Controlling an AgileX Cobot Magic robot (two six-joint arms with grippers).
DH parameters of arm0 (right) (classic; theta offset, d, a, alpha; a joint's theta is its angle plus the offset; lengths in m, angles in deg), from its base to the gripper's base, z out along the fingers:
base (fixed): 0 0 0 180
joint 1: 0 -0.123 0 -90
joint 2: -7.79 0 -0.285 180
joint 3: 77.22 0 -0.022 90
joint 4: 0 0.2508 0 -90
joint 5: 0 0 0.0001 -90
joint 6: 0 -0.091 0 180
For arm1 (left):
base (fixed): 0 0 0 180
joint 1: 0 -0.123 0 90
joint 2: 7.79 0 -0.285 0
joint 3: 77.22 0 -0.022 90
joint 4: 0 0.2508 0 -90
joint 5: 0 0 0.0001 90
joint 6: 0 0.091 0 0
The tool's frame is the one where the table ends.
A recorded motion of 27 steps. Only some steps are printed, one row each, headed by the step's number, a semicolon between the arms.
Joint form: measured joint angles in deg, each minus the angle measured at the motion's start. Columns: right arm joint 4, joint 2, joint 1, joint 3, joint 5, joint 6; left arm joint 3, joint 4, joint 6, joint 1, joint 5, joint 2.
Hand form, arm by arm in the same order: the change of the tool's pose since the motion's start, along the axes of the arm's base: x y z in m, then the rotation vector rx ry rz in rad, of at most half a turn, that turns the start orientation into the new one. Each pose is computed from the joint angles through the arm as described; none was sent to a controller.
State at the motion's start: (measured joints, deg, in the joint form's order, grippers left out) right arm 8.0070 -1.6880 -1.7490 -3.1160 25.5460 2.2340; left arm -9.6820 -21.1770 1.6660 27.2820 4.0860 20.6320
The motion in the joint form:
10: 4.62 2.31 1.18 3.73 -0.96 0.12; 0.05 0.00 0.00 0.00 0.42 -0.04
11: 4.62 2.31 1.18 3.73 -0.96 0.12; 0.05 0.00 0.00 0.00 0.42 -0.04
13: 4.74 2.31 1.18 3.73 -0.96 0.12; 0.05 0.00 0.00 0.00 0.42 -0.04
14: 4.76 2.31 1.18 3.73 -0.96 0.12; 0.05 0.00 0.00 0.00 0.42 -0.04
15: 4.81 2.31 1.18 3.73 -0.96 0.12; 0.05 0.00 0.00 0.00 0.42 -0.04
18: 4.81 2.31 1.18 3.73 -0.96 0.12; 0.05 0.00 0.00 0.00 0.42 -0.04
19: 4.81 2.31 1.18 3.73 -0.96 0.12; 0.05 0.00 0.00 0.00 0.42 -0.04
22: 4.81 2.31 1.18 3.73 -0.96 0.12; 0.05 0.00 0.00 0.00 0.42 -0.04
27: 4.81 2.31 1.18 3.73 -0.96 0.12; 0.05 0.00 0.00 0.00 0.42 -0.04
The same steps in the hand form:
10: -0.0007 0.0018 -0.0177 0.0784 0.0097 -0.0149; -0.0003 -0.0001 -0.0008 0.0030 0.0064 -0.0026
11: -0.0007 0.0018 -0.0177 0.0784 0.0097 -0.0149; -0.0003 -0.0001 -0.0008 0.0030 0.0064 -0.0026
13: -0.0007 0.0018 -0.0176 0.0805 0.0098 -0.0147; -0.0003 -0.0001 -0.0008 0.0030 0.0064 -0.0026
14: -0.0007 0.0018 -0.0176 0.0808 0.0098 -0.0146; -0.0003 -0.0001 -0.0008 0.0030 0.0064 -0.0026
15: -0.0007 0.0019 -0.0176 0.0817 0.0098 -0.0146; -0.0003 -0.0001 -0.0008 0.0030 0.0064 -0.0026
18: -0.0007 0.0019 -0.0176 0.0817 0.0098 -0.0146; -0.0003 -0.0001 -0.0008 0.0030 0.0064 -0.0026
19: -0.0007 0.0019 -0.0176 0.0817 0.0098 -0.0146; -0.0003 -0.0001 -0.0008 0.0030 0.0064 -0.0026
22: -0.0007 0.0019 -0.0176 0.0817 0.0098 -0.0146; -0.0003 -0.0001 -0.0008 0.0030 0.0064 -0.0026
27: -0.0007 0.0019 -0.0176 0.0817 0.0098 -0.0146; -0.0003 -0.0001 -0.0008 0.0030 0.0064 -0.0026

